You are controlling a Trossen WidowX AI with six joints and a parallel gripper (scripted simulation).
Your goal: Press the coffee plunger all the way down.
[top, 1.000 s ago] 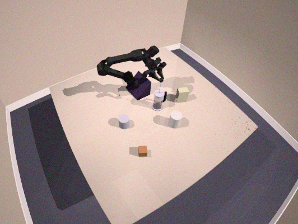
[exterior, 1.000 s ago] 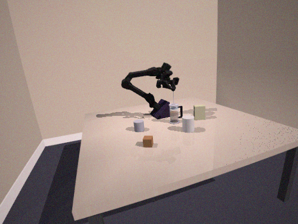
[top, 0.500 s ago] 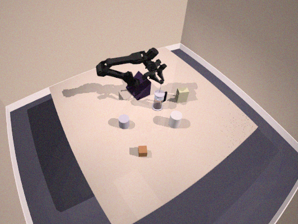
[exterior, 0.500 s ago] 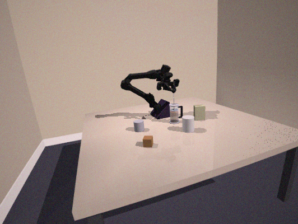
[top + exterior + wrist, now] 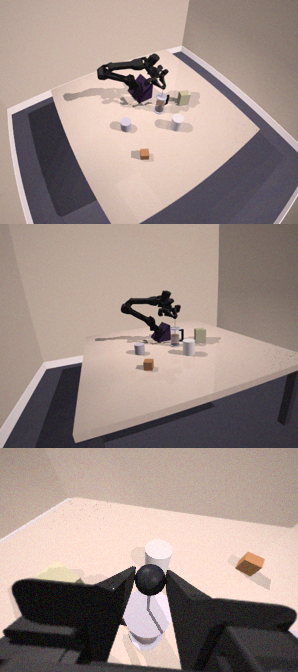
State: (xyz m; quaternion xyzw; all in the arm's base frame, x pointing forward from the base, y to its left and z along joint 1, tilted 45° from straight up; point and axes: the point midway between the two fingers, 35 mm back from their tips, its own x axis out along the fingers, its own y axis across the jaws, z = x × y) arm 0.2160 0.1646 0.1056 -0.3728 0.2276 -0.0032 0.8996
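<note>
Now: gripper tip 12 cm above the coffee press, 1 cm to the right of it and 1 cm past it. Round my gripper tip: white cylinder: 18 cm below, 17 cm ahead, 1 cm to the left; then pale yellow block: 20 cm to the left, 17 cm below, 2 cm ahead.
</note>
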